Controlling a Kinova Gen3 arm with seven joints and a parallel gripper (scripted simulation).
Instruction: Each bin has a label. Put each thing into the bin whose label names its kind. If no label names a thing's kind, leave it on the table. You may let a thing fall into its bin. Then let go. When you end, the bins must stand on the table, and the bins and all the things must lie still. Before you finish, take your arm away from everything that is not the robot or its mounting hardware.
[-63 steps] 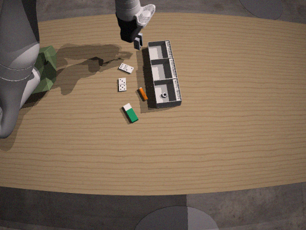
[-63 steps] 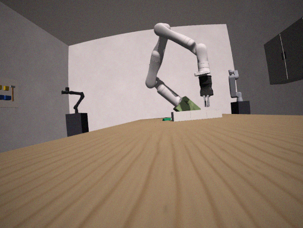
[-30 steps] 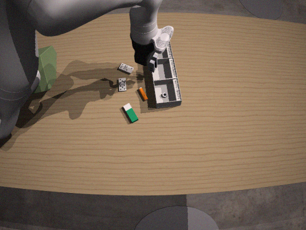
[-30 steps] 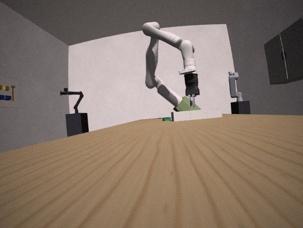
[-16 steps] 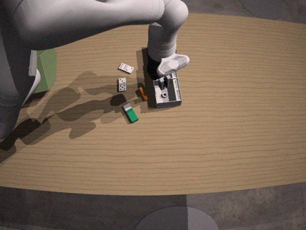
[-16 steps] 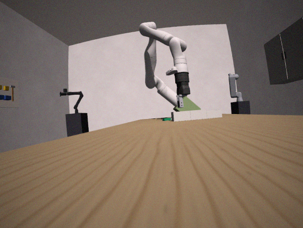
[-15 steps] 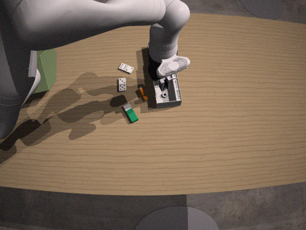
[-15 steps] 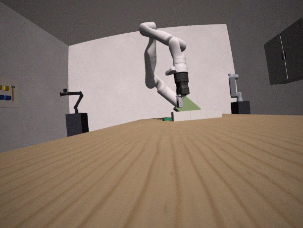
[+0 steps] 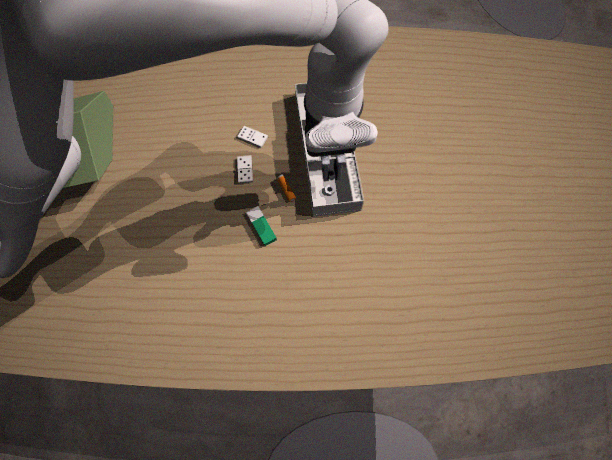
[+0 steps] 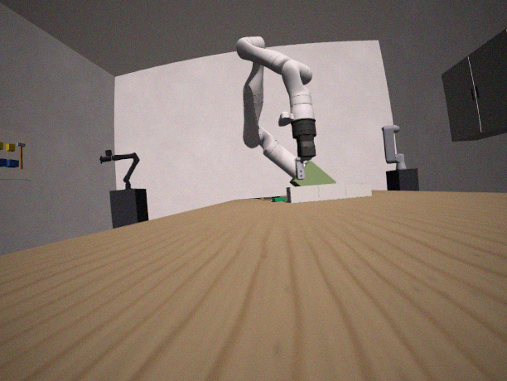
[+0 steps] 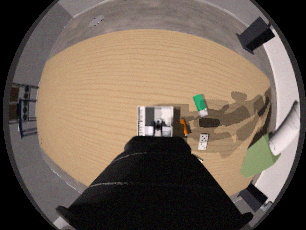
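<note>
Now: the green block 130 mm behind my hand, 80 mm below it and 40 mm to the right of it. Round my hand: orange battery: 80 mm below, 70 mm behind, 20 mm to the left.
</note>
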